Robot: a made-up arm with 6 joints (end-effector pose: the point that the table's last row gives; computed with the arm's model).
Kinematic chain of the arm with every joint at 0, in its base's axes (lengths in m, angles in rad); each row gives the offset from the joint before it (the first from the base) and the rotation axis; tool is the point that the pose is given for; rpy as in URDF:
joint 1: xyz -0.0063 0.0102 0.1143 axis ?
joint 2: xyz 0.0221 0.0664 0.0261 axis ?
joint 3: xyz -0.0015 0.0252 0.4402 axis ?
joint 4: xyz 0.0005 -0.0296 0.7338 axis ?
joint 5: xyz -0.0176 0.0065 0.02 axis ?
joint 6: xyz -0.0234 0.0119 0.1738 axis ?
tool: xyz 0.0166 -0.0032 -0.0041 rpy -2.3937 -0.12 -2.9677
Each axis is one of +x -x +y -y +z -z.
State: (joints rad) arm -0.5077 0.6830 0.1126 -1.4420 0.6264 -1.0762
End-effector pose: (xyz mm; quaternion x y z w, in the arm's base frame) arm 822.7 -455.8 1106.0 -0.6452 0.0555 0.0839 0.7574
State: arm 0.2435 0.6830 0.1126 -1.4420 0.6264 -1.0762
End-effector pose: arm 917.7 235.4 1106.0 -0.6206 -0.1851 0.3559 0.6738
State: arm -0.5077 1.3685 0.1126 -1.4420 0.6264 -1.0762
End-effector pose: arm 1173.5 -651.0 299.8 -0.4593 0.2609 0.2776 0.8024
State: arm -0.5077 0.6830 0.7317 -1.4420 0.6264 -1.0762
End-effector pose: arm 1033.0 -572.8 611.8 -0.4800 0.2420 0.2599 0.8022
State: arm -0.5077 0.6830 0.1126 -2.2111 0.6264 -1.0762
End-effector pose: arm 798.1 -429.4 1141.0 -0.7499 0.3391 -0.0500 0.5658
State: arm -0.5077 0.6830 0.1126 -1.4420 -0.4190 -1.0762
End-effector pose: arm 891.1 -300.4 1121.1 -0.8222 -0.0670 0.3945 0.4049
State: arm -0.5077 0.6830 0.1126 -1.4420 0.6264 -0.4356
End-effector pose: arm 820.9 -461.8 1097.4 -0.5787 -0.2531 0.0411 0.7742
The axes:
joint 1: +z
joint 2: +y
joint 3: +y
joint 4: +z
joint 5: +y
joint 6: +z

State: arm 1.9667 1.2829 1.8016 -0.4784 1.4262 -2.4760
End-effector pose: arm -148.3 337.4 -555.8 0.2960 -0.7537 -0.2828 0.5141
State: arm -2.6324 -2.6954 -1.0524 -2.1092 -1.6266 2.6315
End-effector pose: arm -26.4 -236.7 -907.9 -0.5227 0.6448 0.5547 0.0570
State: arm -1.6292 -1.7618 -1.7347 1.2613 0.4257 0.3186
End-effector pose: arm 111.2 92.1 -797.2 -0.2164 0.4438 0.8535 0.1666
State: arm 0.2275 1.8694 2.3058 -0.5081 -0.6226 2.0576
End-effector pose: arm -290.9 108.7 -525.4 0.1571 -0.0004 -0.7657 0.6237
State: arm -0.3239 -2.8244 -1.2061 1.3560 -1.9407 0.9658
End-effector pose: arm 395.3 -229.4 -657.1 0.0391 0.9638 0.1402 0.2233
